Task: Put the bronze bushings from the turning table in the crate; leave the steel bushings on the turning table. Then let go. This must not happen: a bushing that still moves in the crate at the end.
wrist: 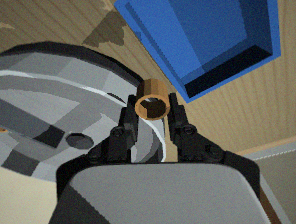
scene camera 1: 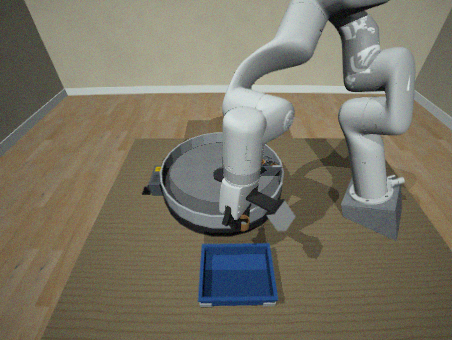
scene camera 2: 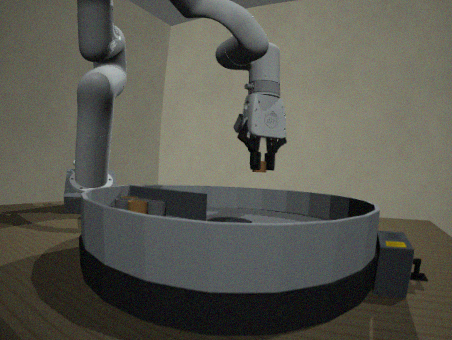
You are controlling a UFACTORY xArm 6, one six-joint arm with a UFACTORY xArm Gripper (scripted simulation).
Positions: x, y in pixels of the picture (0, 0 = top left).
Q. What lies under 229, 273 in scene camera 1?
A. A blue crate.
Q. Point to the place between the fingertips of my gripper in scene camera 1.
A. At 239, 222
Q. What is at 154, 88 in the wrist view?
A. A bronze bushing.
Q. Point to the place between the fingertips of my gripper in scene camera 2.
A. At 262, 170
